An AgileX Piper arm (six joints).
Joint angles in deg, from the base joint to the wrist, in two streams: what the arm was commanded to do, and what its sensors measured. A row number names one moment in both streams.
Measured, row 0: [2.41, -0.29, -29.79, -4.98, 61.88, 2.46]
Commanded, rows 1 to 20: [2.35, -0.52, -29.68, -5.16, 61.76, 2.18]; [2.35, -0.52, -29.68, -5.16, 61.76, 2.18]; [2.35, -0.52, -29.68, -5.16, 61.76, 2.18]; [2.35, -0.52, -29.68, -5.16, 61.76, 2.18]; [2.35, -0.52, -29.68, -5.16, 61.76, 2.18]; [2.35, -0.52, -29.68, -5.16, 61.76, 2.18]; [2.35, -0.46, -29.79, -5.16, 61.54, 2.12]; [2.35, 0.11, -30.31, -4.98, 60.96, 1.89]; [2.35, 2.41, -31.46, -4.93, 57.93, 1.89]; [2.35, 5.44, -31.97, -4.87, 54.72, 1.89]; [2.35, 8.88, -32.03, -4.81, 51.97, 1.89]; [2.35, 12.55, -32.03, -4.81, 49.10, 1.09]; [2.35, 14.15, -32.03, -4.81, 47.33, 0.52]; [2.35, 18.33, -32.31, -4.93, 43.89, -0.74]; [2.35, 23.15, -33.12, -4.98, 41.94, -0.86]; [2.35, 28.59, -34.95, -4.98, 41.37, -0.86]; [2.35, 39.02, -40.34, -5.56, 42.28, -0.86]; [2.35, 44.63, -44.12, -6.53, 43.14, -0.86]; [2.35, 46.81, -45.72, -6.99, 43.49, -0.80]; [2.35, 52.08, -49.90, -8.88, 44.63, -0.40]
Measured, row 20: [2.41, 45.84, -45.15, -6.36, 43.77, -0.52]
